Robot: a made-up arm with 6 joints.
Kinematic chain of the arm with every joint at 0, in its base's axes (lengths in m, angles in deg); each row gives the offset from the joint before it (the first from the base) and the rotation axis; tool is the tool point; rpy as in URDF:
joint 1: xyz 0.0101 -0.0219 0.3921 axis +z
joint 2: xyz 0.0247 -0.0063 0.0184 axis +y
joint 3: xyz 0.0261 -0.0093 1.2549 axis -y
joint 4: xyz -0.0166 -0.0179 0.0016 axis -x
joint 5: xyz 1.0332 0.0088 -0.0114 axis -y
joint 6: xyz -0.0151 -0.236 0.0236 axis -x
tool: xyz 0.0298 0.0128 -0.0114 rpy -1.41 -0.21 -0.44
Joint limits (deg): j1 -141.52..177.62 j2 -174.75..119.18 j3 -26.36..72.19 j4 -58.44..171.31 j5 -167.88..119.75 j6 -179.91..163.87
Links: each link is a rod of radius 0.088 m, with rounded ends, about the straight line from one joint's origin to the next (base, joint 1, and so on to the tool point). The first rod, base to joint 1, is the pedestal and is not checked.
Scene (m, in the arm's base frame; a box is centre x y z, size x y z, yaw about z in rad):
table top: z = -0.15
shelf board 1: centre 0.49 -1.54 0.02 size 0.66 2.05 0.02 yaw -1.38
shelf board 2: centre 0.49 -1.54 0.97 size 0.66 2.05 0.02 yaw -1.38
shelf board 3: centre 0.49 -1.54 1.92 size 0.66 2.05 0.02 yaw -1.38
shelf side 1: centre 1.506 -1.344 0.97 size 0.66 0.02 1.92 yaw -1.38
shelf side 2: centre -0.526 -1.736 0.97 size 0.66 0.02 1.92 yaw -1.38
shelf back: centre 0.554 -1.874 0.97 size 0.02 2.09 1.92 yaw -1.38
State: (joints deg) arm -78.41 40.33 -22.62 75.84 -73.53 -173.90
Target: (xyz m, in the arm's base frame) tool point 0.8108 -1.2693 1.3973
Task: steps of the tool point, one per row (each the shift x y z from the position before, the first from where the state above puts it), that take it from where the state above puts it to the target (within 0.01 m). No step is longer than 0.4 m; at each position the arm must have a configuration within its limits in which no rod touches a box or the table.
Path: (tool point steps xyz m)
1: 0.3620 0.1235 0.0701
2: 0.3121 0.2085 0.0682
3: 0.2421 0.2755 0.0655
4: -0.1050 0.0005 0.2478
5: -0.1365 0.0344 0.2290
6: -0.1616 0.0685 0.2023
7: 0.0624 -0.2057 0.0164
8: 0.0200 -0.2216 -0.0165

